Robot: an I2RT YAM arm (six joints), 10 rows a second.
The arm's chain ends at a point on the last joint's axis. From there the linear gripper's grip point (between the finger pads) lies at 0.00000 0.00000 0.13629 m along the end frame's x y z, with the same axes.
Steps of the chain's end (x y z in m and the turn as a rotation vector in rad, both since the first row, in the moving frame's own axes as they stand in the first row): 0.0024 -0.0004 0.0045 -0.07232 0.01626 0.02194; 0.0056 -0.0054 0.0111 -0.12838 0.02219 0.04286; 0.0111 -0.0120 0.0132 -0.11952 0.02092 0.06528; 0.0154 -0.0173 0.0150 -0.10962 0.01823 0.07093; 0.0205 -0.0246 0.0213 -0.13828 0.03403 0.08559
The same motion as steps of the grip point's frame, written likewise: 0.0045 0.0095 0.0041 -0.07232 0.01626 0.02194; 0.0082 0.0121 0.0099 -0.12838 0.02219 0.04286; 0.0134 0.0043 0.0122 -0.11952 0.02092 0.06528; 0.0173 -0.0023 0.0142 -0.10962 0.01823 0.07093; 0.0243 -0.0056 0.0199 -0.13828 0.03403 0.08559
